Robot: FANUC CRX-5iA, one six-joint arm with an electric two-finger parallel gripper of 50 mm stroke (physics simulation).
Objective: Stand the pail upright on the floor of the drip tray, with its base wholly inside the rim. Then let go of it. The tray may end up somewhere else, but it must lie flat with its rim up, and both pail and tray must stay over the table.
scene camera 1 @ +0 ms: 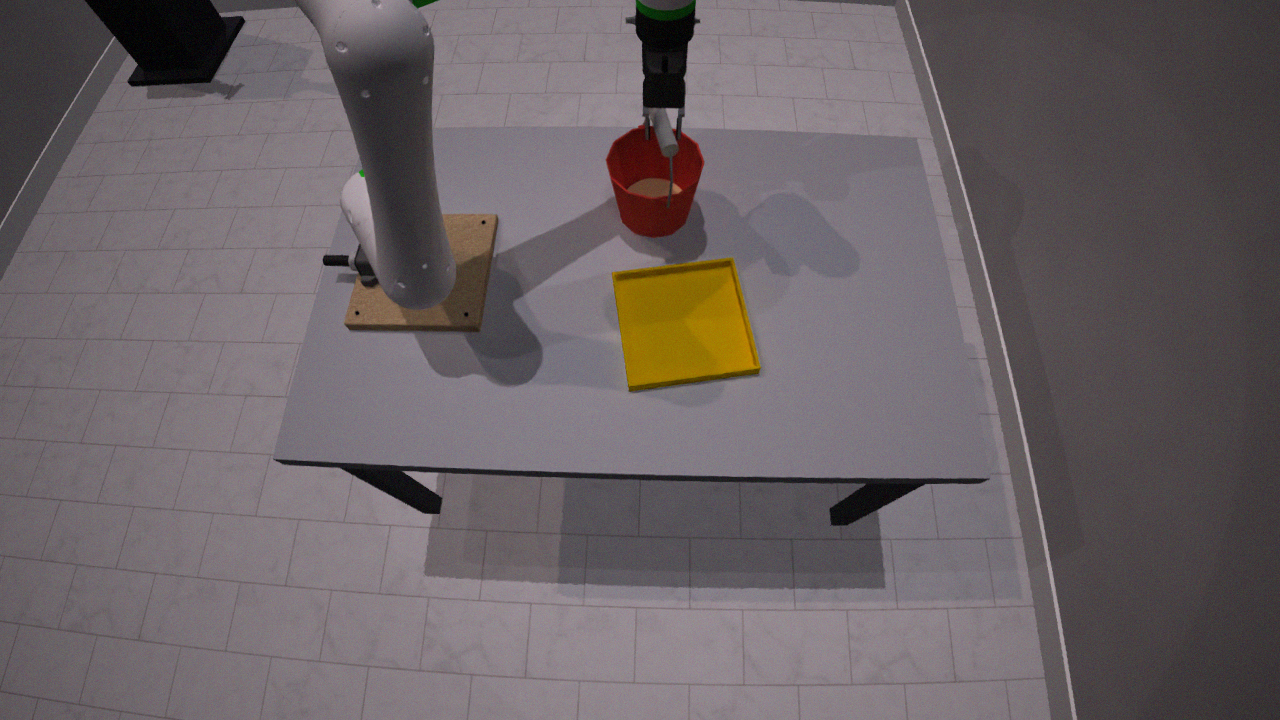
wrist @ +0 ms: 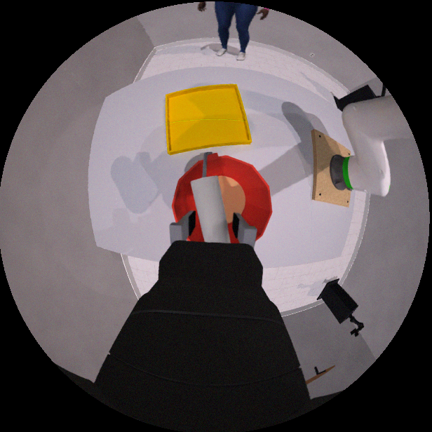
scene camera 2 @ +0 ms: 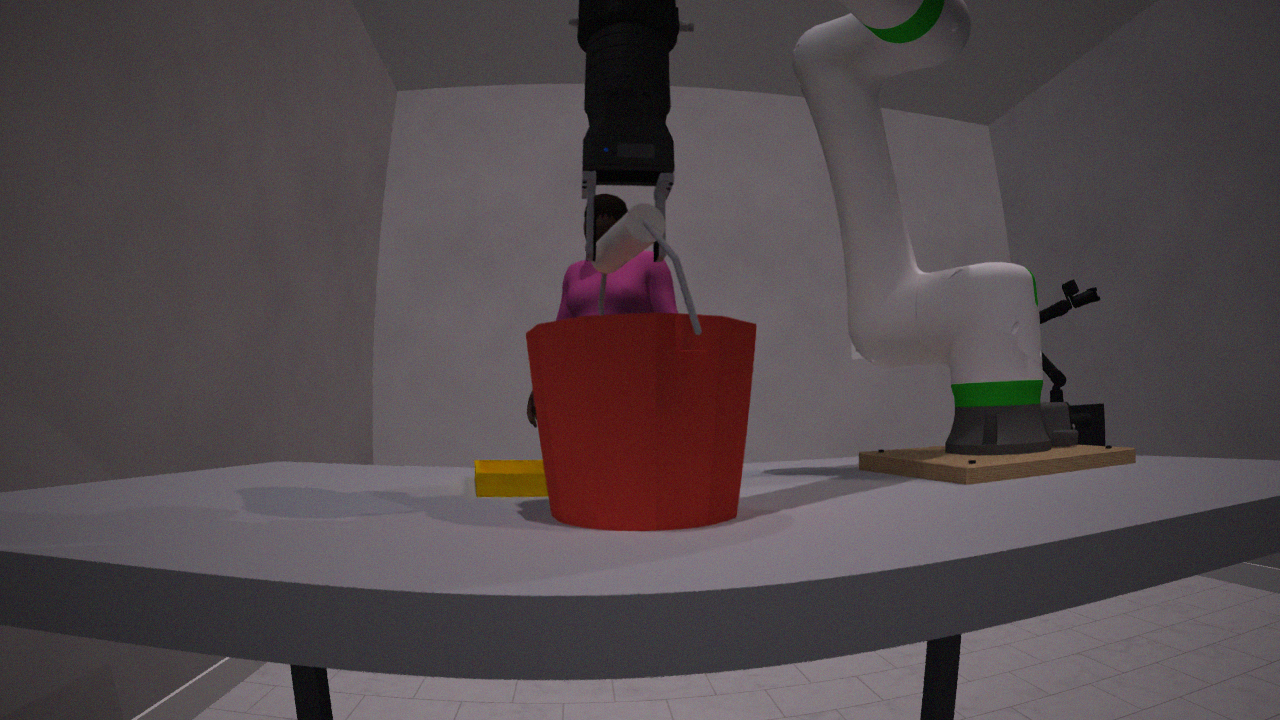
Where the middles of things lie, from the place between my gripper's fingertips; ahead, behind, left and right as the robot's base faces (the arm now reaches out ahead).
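Hand 6 cm short of yellow drip tray (scene camera 1: 684, 323), 29 cm to the left of it, 20 cm above it.
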